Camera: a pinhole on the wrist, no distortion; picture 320 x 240 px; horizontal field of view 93.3 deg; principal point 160.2 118.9 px. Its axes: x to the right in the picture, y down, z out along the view. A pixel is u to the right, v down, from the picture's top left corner.
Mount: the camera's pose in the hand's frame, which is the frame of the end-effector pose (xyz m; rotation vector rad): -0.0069 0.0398 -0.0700 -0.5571 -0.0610 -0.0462
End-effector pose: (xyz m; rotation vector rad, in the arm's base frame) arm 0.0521 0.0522 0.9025 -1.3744 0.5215 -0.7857
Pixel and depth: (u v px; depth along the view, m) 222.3 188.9 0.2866
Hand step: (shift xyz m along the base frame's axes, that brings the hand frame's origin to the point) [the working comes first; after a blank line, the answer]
In the camera's frame: 0.1178 0.1328 0.2866

0.2066 -0.0028 -0.2672
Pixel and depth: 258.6 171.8 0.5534
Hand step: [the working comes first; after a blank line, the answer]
In the camera's frame: 0.3605 0.1938 0.5534

0.5486 -0.0373 -0.3924
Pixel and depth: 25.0 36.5 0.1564
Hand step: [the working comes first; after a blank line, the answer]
In the camera's frame: -0.1400 -0.0853 0.1564

-0.0210 0.1843 -0.0569
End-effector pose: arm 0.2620 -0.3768 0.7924 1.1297 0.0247 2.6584
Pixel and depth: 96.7 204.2 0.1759
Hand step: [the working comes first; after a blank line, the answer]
In the camera's frame: -0.0740 0.0993 0.1759

0.0213 -0.2335 -0.0185
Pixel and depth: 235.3 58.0 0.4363
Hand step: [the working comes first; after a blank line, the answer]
In the camera's frame: 0.2169 -0.1759 0.4363

0.1442 -0.1032 0.4244
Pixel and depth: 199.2 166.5 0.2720
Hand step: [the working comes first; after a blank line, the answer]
In the camera's frame: 0.0702 0.0857 0.2720

-0.0089 -0.2431 0.1524
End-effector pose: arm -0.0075 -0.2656 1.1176 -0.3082 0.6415 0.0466
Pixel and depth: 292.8 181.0 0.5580
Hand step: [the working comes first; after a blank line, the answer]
In the camera's frame: 0.4899 0.2294 0.5580

0.4899 0.5619 -0.1790
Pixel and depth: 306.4 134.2 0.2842
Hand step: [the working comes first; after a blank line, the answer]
In the camera's frame: 0.2751 0.0288 0.2842

0.2787 0.2362 -0.0757
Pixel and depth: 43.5 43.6 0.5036
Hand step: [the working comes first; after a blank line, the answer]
In the camera's frame: -0.3891 -0.2511 0.5036

-0.0930 0.2590 0.5792
